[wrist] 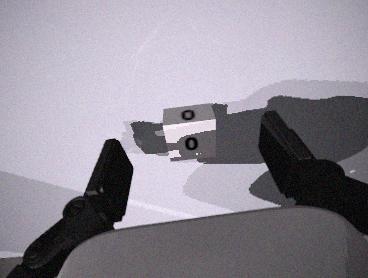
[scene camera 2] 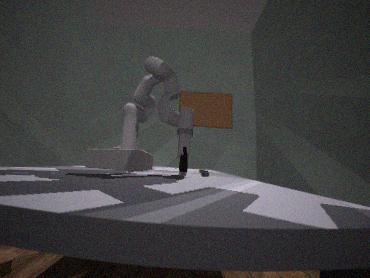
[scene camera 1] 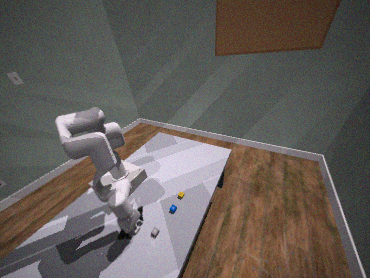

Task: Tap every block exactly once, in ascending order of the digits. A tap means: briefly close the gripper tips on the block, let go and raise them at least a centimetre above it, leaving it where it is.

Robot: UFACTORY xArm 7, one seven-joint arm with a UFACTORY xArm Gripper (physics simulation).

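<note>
A grey-white block (scene camera 1: pixel 155 232) (wrist: pixel 202 144) lies on the table, with a black 0 on two visible faces in the wrist view. A blue block (scene camera 1: pixel 173 209) (scene camera 2: pixel 205 174) and a yellow block (scene camera 1: pixel 181 195) (scene camera 2: pixel 201 170) lie farther along the table; their digits are too small to read. My gripper (scene camera 1: pixel 133 228) (scene camera 2: pixel 183 171) (wrist: pixel 191 142) points down and is open and empty. In the wrist view the grey-white block shows between the two fingertips, beyond them. In scene camera 2 the grey-white block cannot be made out.
The table (scene camera 1: pixel 200 155) (scene camera 2: pixel 175 242) carries the arm's box-shaped base (scene camera 1: pixel 136 181) (scene camera 2: pixel 102 159) behind the gripper. The table's long edge runs to the right of the blocks in scene camera 1. Dark shadows fall across the table top. An orange board (scene camera 1: pixel 275 25) (scene camera 2: pixel 212 110) hangs on the wall.
</note>
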